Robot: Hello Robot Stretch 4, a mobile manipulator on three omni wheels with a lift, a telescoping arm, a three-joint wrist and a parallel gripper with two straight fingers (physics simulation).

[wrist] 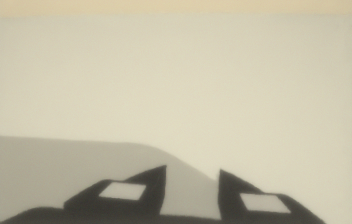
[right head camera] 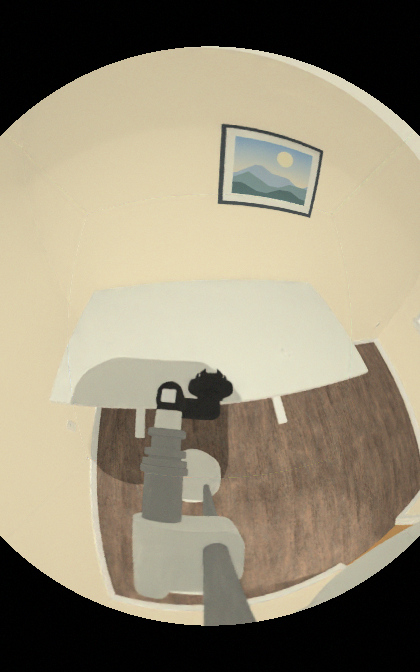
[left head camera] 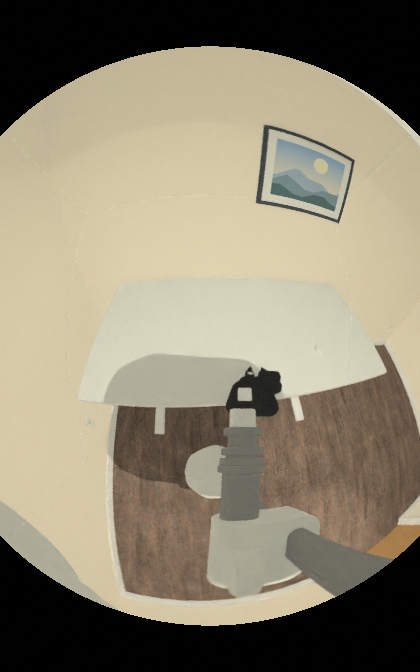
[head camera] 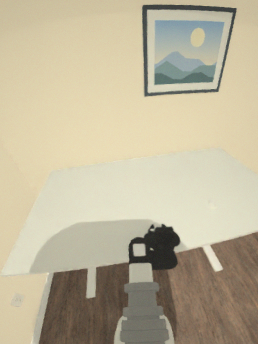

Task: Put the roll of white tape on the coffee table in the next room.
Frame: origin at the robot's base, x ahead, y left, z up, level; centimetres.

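Seen in the pictures: gripper, fingertip midpoint: (wrist: 191, 183) (head camera: 157, 226).
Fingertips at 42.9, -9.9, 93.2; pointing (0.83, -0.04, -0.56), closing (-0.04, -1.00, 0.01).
A point is followed by its place in that frame, as x, y, z.
A small whitish object (head camera: 212, 204) @[51.8, -41.0, 94.5] (left head camera: 318, 349) (right head camera: 283, 350), apparently the roll of white tape, lies on the right part of a white table (head camera: 125, 190) @[69.0, 5.8, 92.3] (left head camera: 220, 315) (right head camera: 200, 320) (wrist: 175, 75) @[62.7, -7.3, 92.3]. It is pale and hard to make out, and does not show in the wrist view. My gripper (head camera: 162, 226) @[42.9, -9.9, 93.2] (left head camera: 256, 371) (right head camera: 210, 371) (wrist: 191, 183) @[42.9, -9.9, 93.2] is open, with a gap and no object between its fingertips. It is over the table's near edge, left of the small object and nearer to me. The coffee table does not show.
A framed mountain picture (head camera: 189, 52) @[110.8, -39.1, 162.6] (left head camera: 306, 173) (right head camera: 270, 170) hangs on the wall behind the table. A wall (left head camera: 35, 325) stands at the left. White table feet (head camera: 91, 282) (left head camera: 159, 420) (right head camera: 280, 410) show on the brown wood floor (left head camera: 340, 460). An orange-brown patch (left head camera: 395, 539) lies at the lower right.
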